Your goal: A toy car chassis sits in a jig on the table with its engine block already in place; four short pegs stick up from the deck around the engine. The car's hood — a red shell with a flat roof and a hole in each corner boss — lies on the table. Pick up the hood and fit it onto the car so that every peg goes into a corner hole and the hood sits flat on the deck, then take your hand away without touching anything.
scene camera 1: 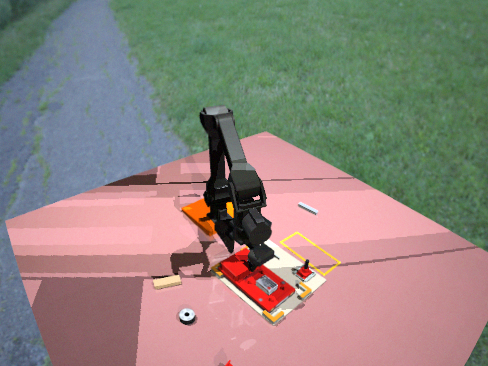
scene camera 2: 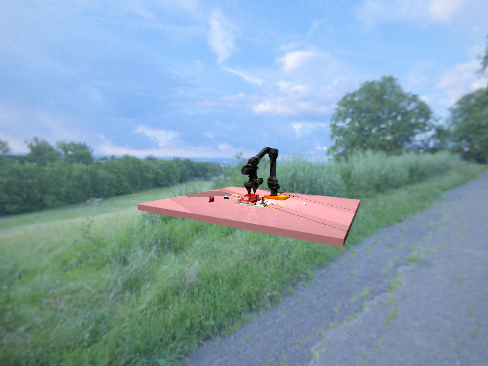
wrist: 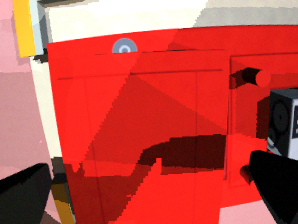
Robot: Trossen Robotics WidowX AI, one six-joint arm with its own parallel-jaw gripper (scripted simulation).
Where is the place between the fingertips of my gripper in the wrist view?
151,168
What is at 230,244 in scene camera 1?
My gripper.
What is my gripper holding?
Nothing.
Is my gripper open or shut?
Open.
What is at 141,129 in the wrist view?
A red hood.
